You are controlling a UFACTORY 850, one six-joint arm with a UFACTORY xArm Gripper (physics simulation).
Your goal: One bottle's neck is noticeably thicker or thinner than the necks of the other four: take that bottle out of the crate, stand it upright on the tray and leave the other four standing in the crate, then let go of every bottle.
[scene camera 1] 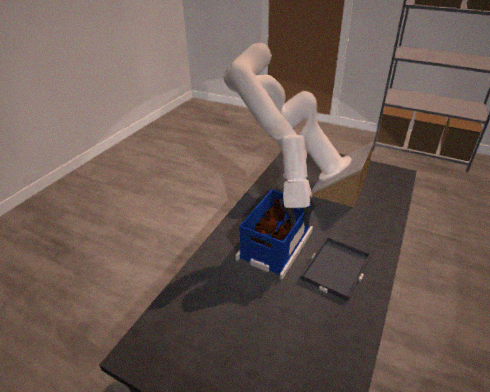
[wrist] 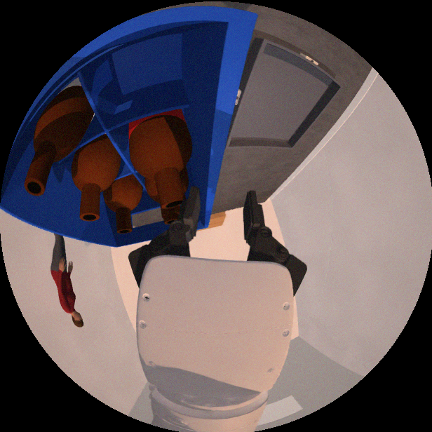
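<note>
The blue crate point(scene camera 1: 262, 254) point(wrist: 234, 60) holds brown bottles with open necks. In the wrist view a large bottle point(wrist: 62, 125) is at the left, with another bottle point(wrist: 96, 162) beside it and a smaller-looking bottle point(wrist: 123, 194) beyond. A bottle with a red patch behind it point(wrist: 159, 145) is near the right wall; its neck looks wide but close to the camera. A fifth bottle point(wrist: 171, 215) is mostly hidden behind it. My gripper point(scene camera 1: 301, 214) point(wrist: 222, 198) is partly open and empty, with its fingers either side of the crate's right rim. The dark tray point(scene camera 1: 336, 267) point(wrist: 282, 95) holds no bottle.
White strips point(scene camera 1: 297, 252) lie along the crate's base. Small pale clips point(scene camera 1: 323, 289) point(wrist: 310, 59) sit at the tray's edges. A wooden block point(scene camera 1: 340, 192) stands under the arm's base. A shelf rack stands at the back right. A person point(wrist: 65, 290) shows in the wrist view.
</note>
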